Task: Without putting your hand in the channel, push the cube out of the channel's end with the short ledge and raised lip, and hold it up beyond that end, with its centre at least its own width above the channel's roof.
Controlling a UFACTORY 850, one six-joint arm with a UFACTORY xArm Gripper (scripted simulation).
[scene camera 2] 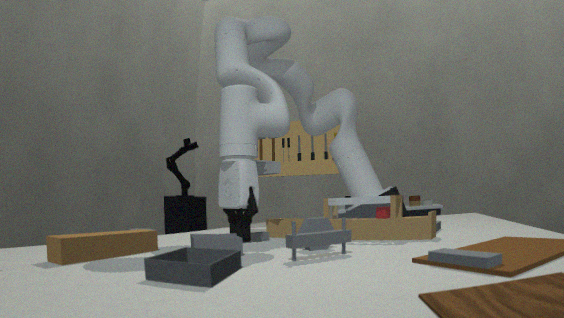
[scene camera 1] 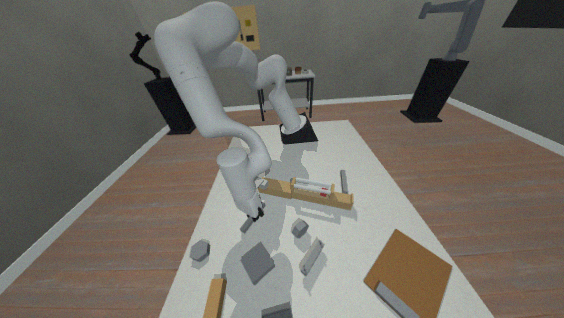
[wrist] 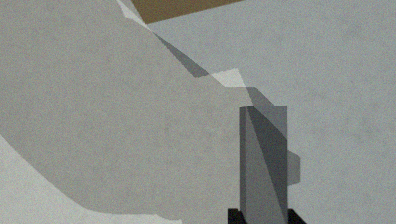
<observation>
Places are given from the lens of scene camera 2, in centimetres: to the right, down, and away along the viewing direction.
tan wooden block (scene camera 2: 67, 249): -28, 12, 39
channel (scene camera 2: 397, 227): 23, 14, 69
The marked spots on the channel and the tan wooden block are 60 cm apart.
</observation>
